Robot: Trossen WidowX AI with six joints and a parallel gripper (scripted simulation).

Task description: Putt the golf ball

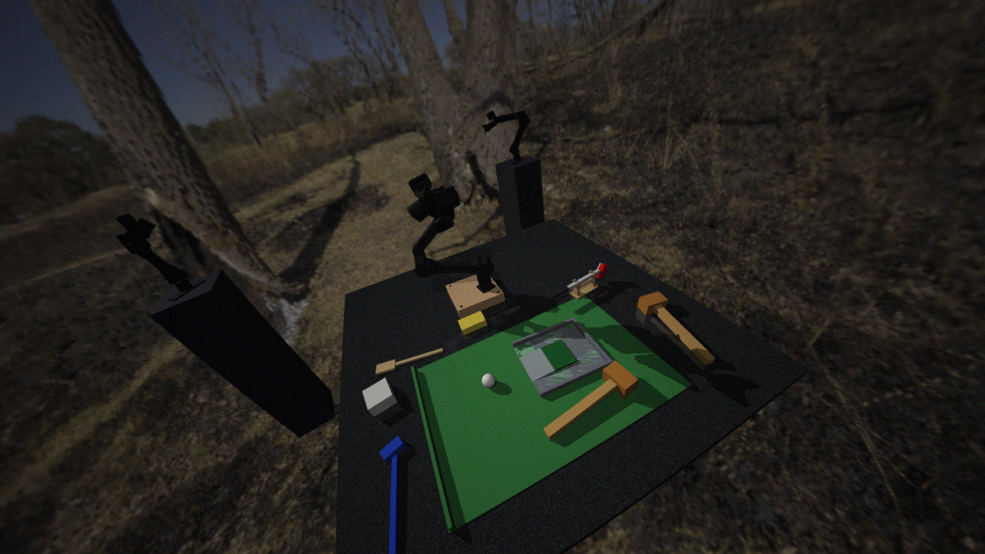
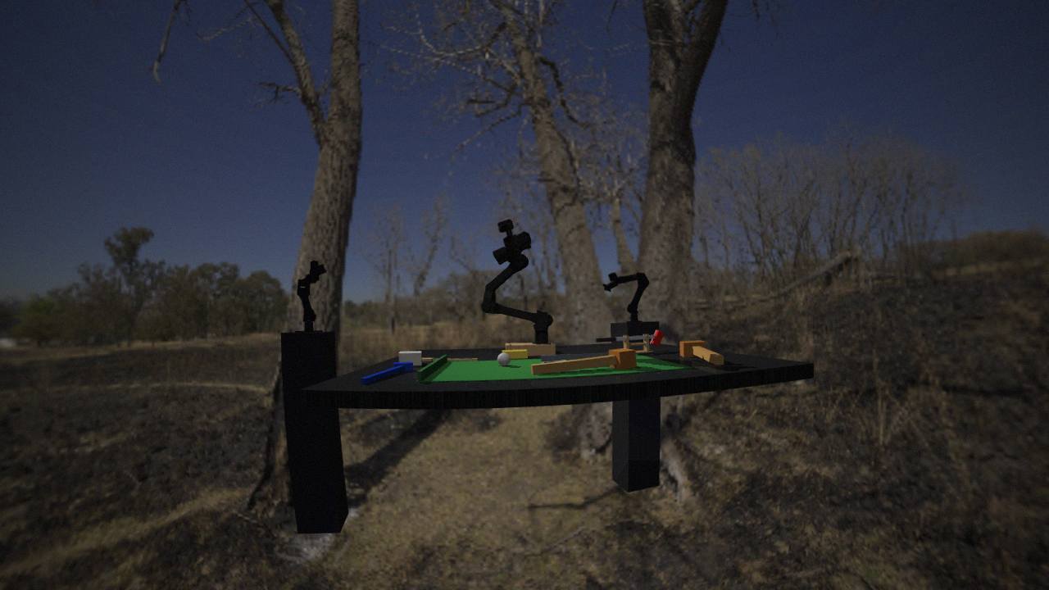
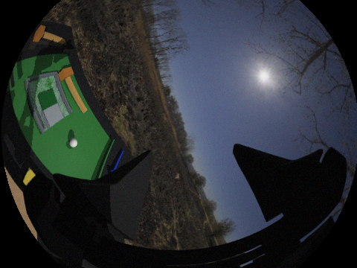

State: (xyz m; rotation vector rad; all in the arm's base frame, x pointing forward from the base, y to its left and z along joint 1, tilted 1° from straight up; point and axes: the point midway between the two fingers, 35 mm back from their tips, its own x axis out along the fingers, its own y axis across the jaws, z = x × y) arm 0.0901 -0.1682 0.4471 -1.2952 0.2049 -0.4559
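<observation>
Now: gripper tip 160 mm short of the red putter, 470 mm to the right of it and 440 mm above it. Round my gripper tip: white golf ball (270 mm ahead, 70 mm to the right, 480 mm below); tan stick (10 mm behind, 270 mm to the right, 500 mm below); yellow block (30 mm to the left, 490 mm below).
</observation>
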